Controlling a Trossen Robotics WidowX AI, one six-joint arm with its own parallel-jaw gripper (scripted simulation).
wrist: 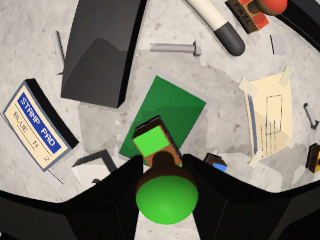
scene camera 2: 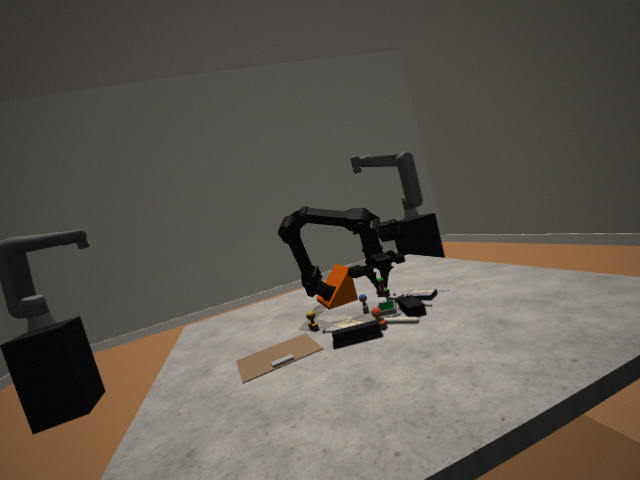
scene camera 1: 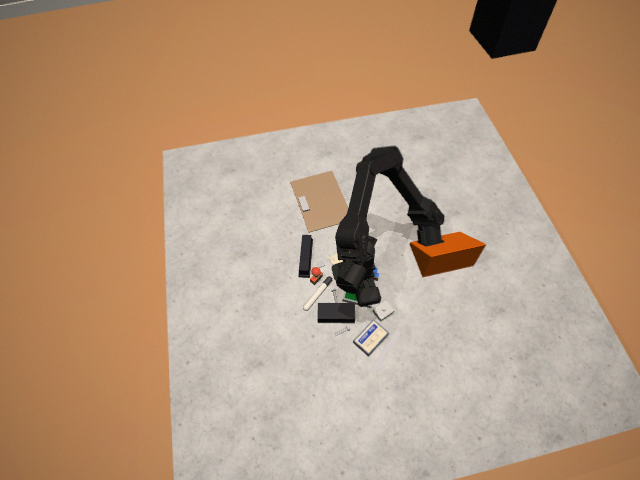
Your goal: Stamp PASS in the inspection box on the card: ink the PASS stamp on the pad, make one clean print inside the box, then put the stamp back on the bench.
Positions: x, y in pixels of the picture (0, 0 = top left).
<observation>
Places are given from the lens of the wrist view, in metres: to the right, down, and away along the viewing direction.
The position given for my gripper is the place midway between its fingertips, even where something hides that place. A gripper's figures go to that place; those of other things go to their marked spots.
my gripper point(wrist: 162, 161): 0.00, 0.02, 0.10
green-knobbed stamp point(wrist: 166, 194): 0.00, 0.03, 0.06
</observation>
